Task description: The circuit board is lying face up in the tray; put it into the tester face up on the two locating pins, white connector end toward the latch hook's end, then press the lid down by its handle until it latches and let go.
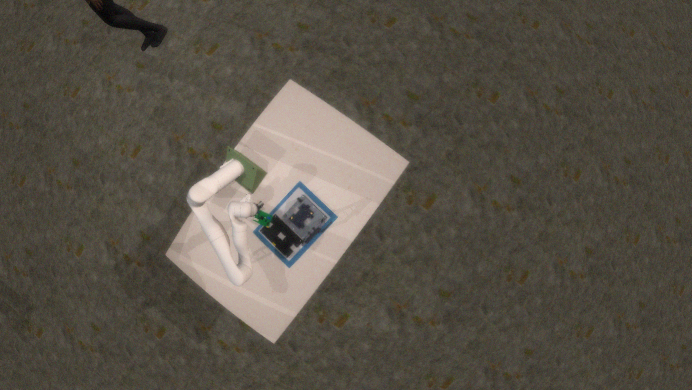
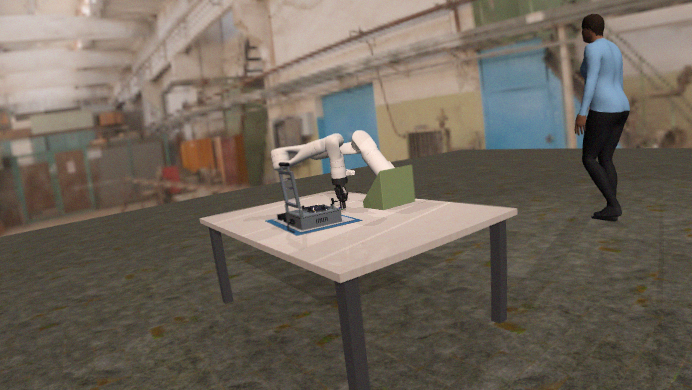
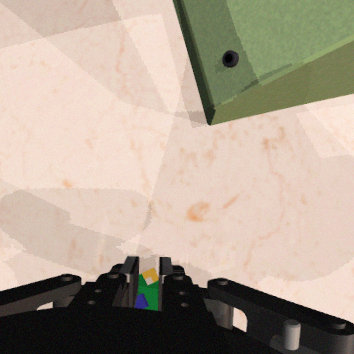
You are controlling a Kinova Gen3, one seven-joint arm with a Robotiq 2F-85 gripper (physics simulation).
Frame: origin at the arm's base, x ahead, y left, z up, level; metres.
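Seen in the pictures: gripper, between the fingertips: [image 2: 343, 208] [image 3: 148, 272]; arm's base, origin of its link: [image 1: 237, 167] [image 2: 390, 180].
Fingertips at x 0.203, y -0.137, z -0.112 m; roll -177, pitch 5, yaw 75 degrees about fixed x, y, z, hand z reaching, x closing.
Pixels of each thing's top centre, then the offset from my fingertips to it. "spot": a spot on its surface instead. Level surfaces: height alone.
- circuit board, centre of its top: [image 1: 261, 218] dz +0.034, dx +0.057, dy -0.018 m
- grey tester, a spot on its surface: [image 2: 320, 219] spot: dz +0.028, dx +0.267, dy +0.220 m
- dark handle, centre of its top: [image 2: 283, 162] dz +0.276, dx +0.350, dy +0.120 m
- table, height of its surface: dz -0.006 m
The circuit board [image 1: 263, 218] [image 3: 152, 290], green with a yellow corner and a blue part, shows below and between my fingertips. My gripper [image 2: 343, 205] [image 3: 148, 272] is nearly closed, with a narrow gap filled by part of the board, and appears shut on it. The fingers cover the rest of the board, including its white connector; I cannot make out the tray. The grey tester [image 1: 306, 212] [image 2: 320, 219] stands beside the board. Its lid [image 2: 289, 187] is raised steeply, with the dark handle [image 2: 284, 164] at the top. The pins and latch hook are too small to tell.
A blue-bordered mat [image 1: 327, 226] [image 2: 352, 220] lies under the tester. A black flat area [image 1: 274, 234] adjoins the tester's grey part. A green wedge-shaped block [image 1: 254, 181] [image 2: 397, 187] [image 3: 295, 35] bears the arm's base. A person [image 2: 605, 75] stands beyond the table [image 2: 410, 240].
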